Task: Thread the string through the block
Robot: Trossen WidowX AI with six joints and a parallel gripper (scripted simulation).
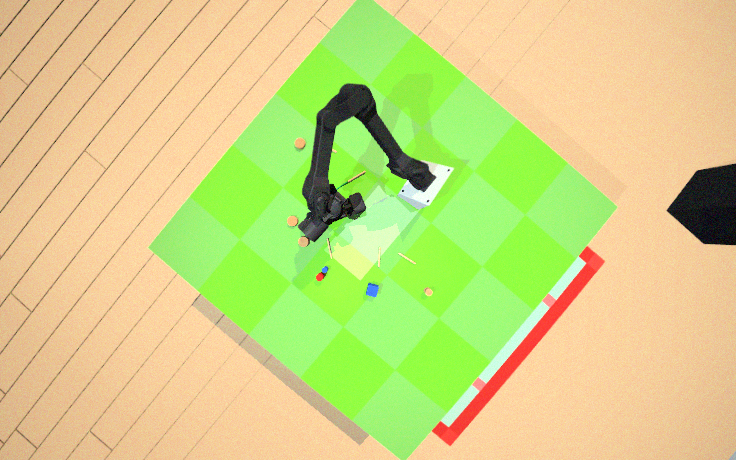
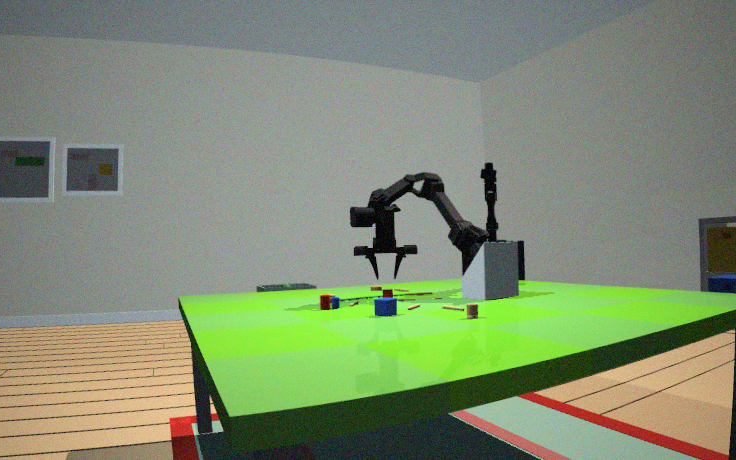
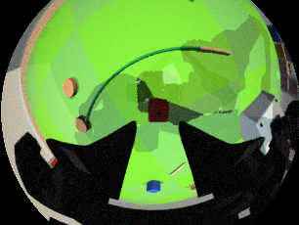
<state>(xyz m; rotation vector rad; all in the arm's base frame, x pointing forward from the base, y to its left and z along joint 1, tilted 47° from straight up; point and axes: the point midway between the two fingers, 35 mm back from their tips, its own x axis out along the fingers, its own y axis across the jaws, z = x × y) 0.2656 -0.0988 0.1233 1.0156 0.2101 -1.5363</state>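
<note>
Now: the red block 5 cm below my gripper tip. The rest, counted from my gripper tip: red cylinder: 23 cm ahead, 9 cm to the left, 4 cm below; then thin wooden stick: 13 cm behind, 5 cm to the right, 6 cm below; then round wooden button: 17 cm ahead, 4 cm to the right, 5 cm below.
</note>
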